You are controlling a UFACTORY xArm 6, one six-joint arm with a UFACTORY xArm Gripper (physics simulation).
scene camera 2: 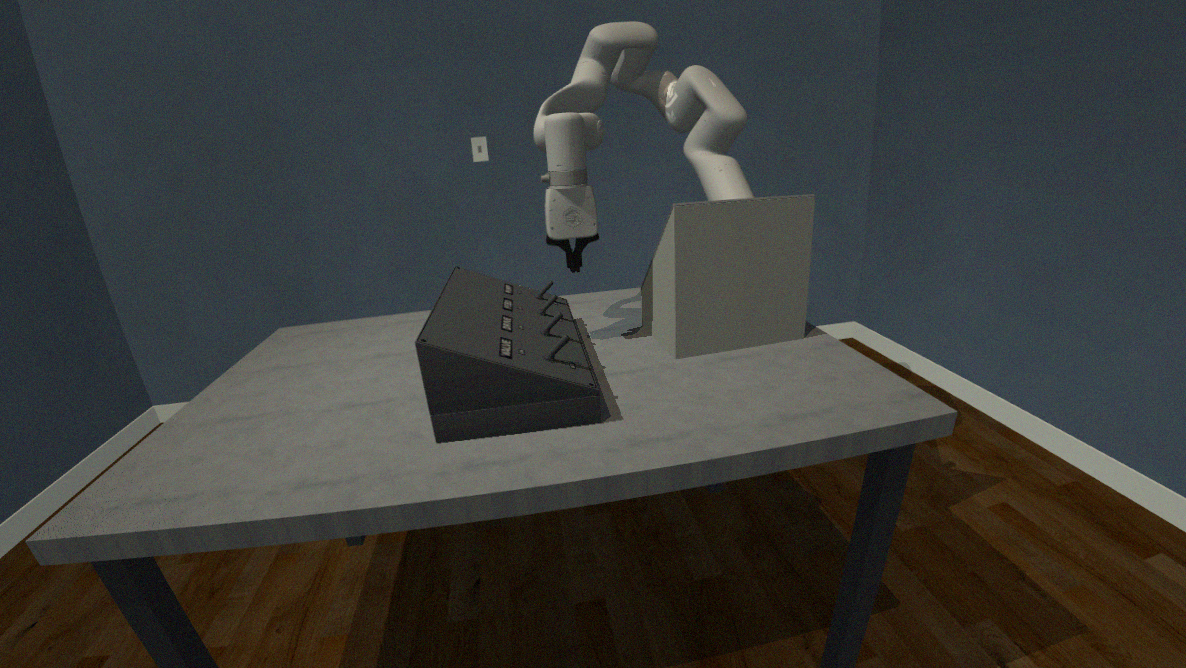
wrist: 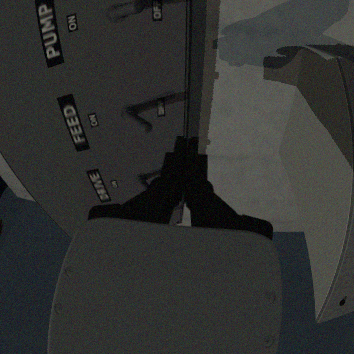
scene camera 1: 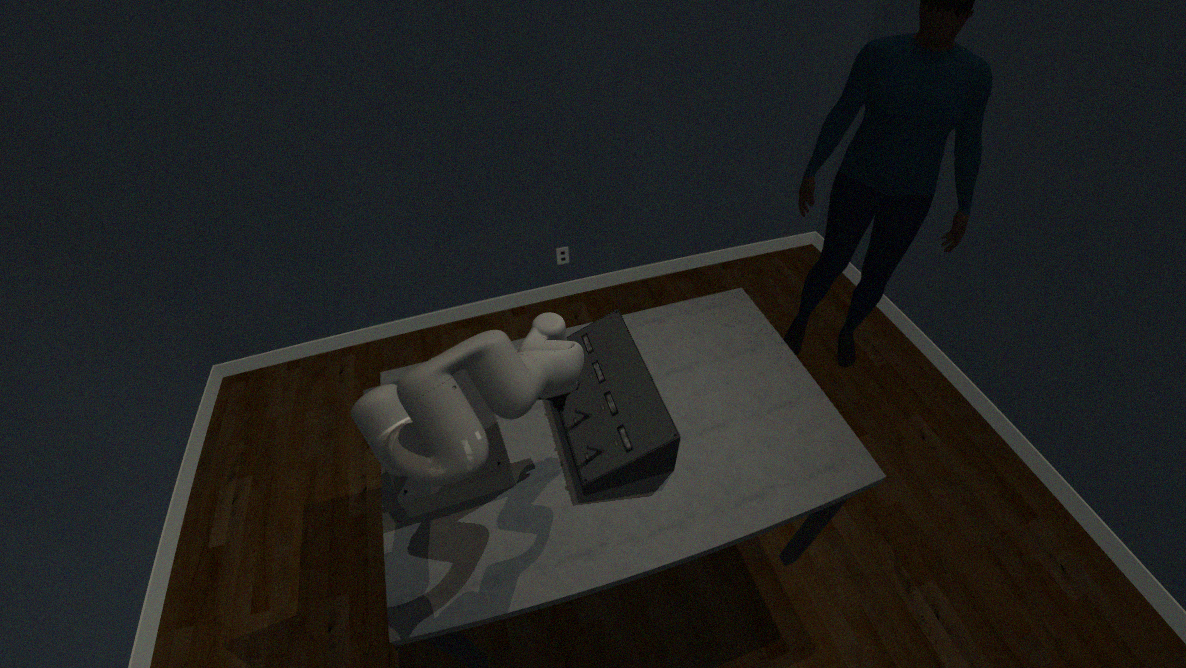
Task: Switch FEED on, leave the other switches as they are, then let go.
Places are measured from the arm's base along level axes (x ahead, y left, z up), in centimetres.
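Pixels of known places: gripper, between the fingertips: (scene camera 2: 575, 271) (wrist: 187, 150) (scene camera 1: 559, 407); arm's base, origin of its link: (scene camera 2: 745, 234).
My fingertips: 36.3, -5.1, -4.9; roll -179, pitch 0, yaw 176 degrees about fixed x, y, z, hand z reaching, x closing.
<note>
Ahead of a thing's pixels: the offset from my fingertips to its top centre, as dx, dy, dz. "spot": to the spot under its first point. Level surfaces: height alone.
The dark sloped switch box (scene camera 1: 643, 390) (scene camera 2: 481, 390) (wrist: 100, 65) stands on the table. In the wrist view, the FEED label @(+14.4, -0.4, -4.9) (wrist: 73, 122) sits between the PUMP label @(+13.1, -12.3, -4.9) (wrist: 49, 32) and a partly legible label. The FEED lever @(+6.1, +0.5, -4.2) (wrist: 141, 120) leans toward its OFF mark @(spot: +4.1, +0.7, -9.7) (wrist: 160, 107), away from its ON mark @(spot: +12.0, +0.0, -6.3) (wrist: 93, 120). In scene camera 2, several levers lean the same way, toward the robot's side; their labels are too small to read. My gripper (scene camera 2: 574, 269) (wrist: 187, 150) is shut and empty, above the levers at the robot's side; the arm hides it in scene camera 1.
A pale wedge-shaped block (scene camera 2: 741, 277) stands between the box's lever side and the arm's base in scene camera 2. The table @(dz -17.1) (scene camera 1: 746, 414) (scene camera 2: 290, 464) bears both. A person (scene camera 1: 908, 124) stands beyond the table's far right corner.
</note>
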